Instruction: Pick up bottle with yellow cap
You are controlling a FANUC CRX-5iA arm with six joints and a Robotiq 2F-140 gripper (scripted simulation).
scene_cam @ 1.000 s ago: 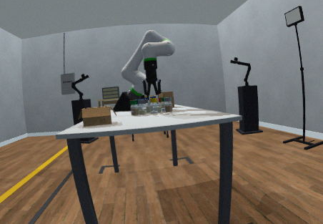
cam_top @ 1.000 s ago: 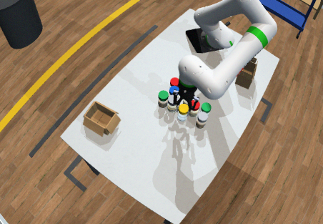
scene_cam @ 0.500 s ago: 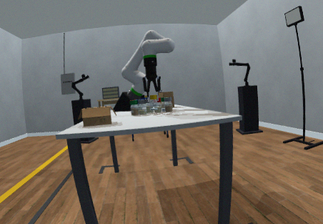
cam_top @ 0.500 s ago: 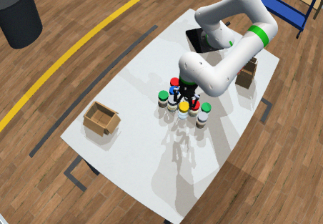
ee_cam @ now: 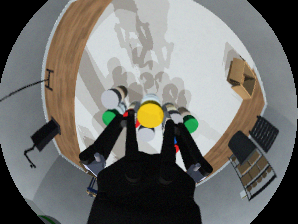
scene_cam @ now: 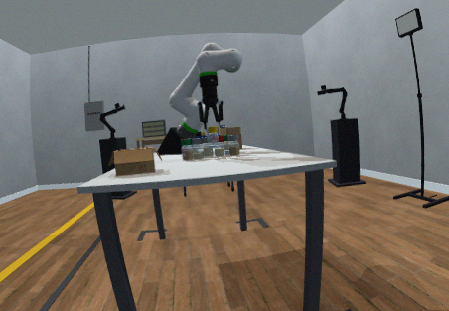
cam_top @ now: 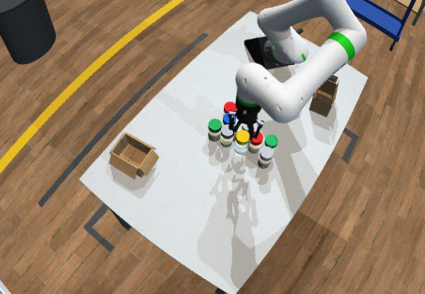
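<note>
Right now the grey-capped bottle is 10 mm ahead of my hand, 80 mm to the right of it and 90 mm below it. From my hand the other things lie so: red-capped bottle: 70 mm behind, 160 mm to the right, 90 mm below.
</note>
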